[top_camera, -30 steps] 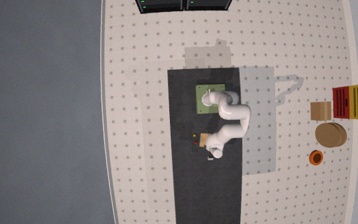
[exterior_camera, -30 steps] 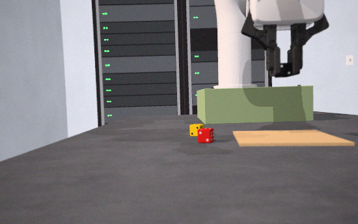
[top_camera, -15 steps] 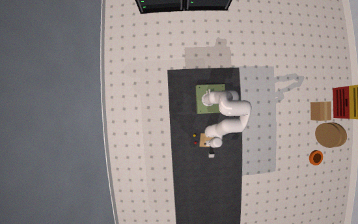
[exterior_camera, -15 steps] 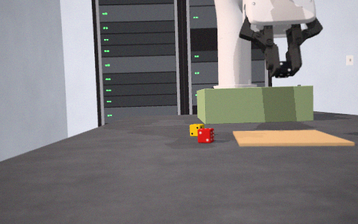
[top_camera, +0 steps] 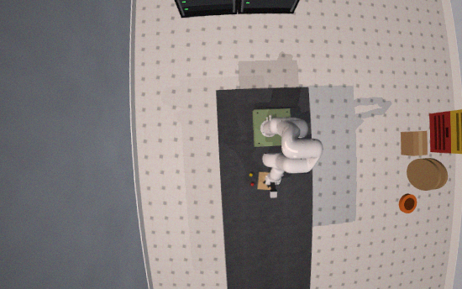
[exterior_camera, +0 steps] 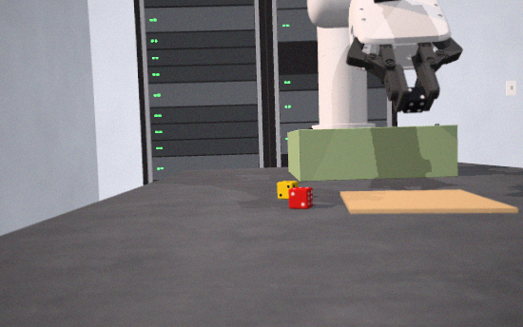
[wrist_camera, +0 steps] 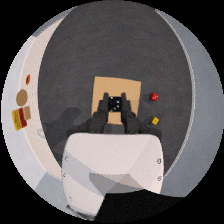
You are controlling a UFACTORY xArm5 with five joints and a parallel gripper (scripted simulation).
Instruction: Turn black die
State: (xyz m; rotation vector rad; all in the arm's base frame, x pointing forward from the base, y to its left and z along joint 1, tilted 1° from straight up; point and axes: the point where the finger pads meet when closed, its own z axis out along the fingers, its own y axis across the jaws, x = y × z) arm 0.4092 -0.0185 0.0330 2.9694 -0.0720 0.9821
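Right now my hand is 12 cm above the tan mat. From my hand the other things lie so: red die 1 cm ahead, 12 cm to the right, 11 cm below; yellow die 6 cm behind, 13 cm to the right, 11 cm below; black die 1 cm below.
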